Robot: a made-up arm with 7 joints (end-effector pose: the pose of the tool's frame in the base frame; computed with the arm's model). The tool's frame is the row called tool. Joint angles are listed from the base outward.
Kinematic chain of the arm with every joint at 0, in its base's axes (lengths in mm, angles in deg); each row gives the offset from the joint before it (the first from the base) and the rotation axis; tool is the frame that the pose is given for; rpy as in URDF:
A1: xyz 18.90 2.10 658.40 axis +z
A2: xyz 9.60 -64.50 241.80 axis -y
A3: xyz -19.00 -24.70 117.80 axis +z
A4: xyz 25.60 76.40 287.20 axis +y
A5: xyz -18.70 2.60 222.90 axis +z
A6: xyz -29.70 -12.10 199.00 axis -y
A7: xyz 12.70 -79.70 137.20 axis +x
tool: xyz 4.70 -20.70 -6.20 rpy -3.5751 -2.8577 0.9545
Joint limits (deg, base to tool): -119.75..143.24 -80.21..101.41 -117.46..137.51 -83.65..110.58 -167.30..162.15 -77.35..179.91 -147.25..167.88
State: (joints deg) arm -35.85 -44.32 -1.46 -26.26 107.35 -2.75 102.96
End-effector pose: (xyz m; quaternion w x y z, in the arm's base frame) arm 0.4505 -0.2953 1.6775 0.4299 0.7116 0.4697 0.2969
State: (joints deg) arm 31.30 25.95 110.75 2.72 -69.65 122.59 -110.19
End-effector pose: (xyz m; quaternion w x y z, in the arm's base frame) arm -0.2467 -0.4833 1.5114 0.4842 0.0971 -0.7109 -0.5008
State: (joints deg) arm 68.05 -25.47 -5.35 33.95 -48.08 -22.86 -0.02
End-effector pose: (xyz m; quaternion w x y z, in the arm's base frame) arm 0.3737 0.5153 1.6038 0.7896 -0.4513 0.4128 0.0498
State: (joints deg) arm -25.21 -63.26 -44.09 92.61 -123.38 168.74 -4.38
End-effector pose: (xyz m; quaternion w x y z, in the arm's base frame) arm 0.4748 -0.4000 0.7930 0.6115 -0.3695 0.3062 0.6290
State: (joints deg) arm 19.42 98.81 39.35 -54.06 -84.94 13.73 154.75
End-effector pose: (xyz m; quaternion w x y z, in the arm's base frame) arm -0.4162 -0.4719 0.3413 0.5758 -0.4440 0.1003 -0.6792
